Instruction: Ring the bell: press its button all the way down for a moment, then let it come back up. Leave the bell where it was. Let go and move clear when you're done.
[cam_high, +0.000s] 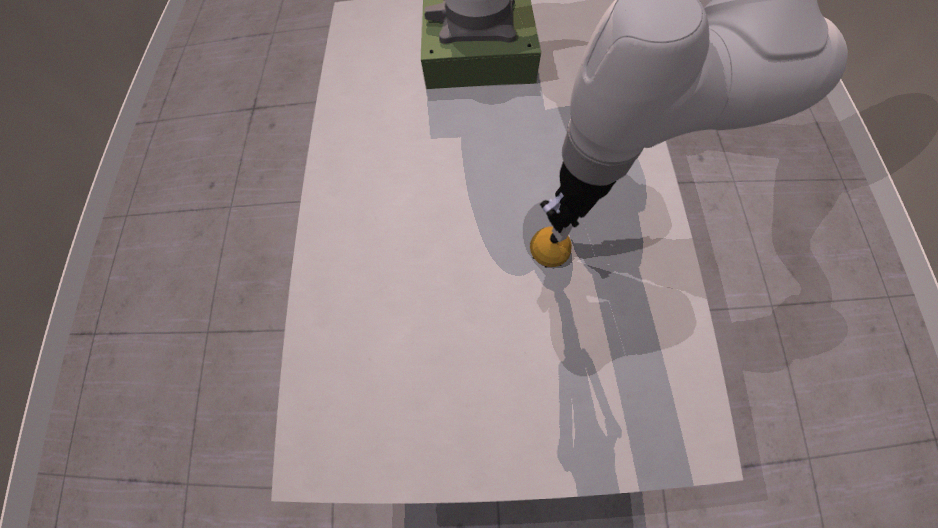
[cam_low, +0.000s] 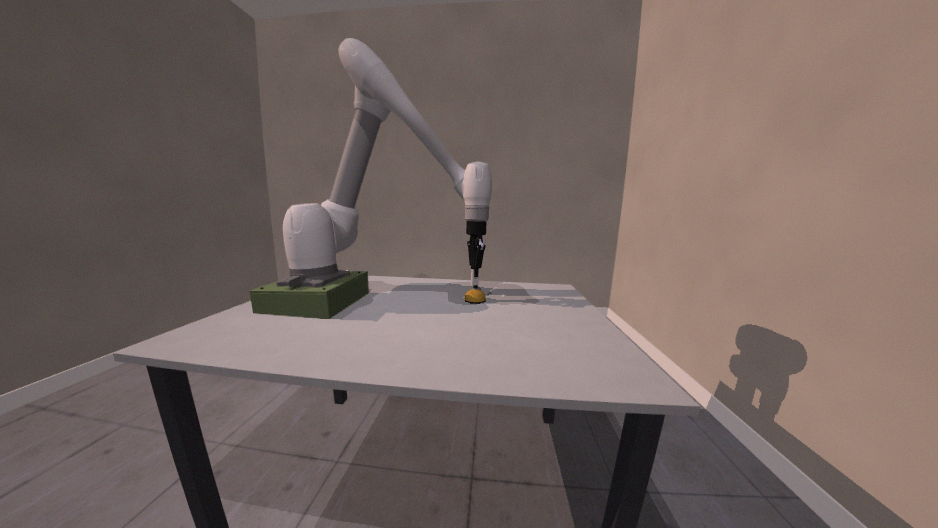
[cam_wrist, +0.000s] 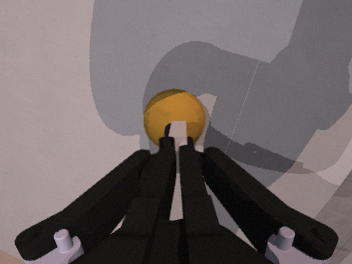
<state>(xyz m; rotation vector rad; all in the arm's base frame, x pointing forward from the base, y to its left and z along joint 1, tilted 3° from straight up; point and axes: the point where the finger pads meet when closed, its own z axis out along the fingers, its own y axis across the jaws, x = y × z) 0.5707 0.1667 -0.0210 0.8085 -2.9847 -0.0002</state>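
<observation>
Now: the bell button 1 cm to the right of my hand and 4 cm below it. From my hand the other things lie so: bell: 1 cm to the right, 6 cm below.
</observation>
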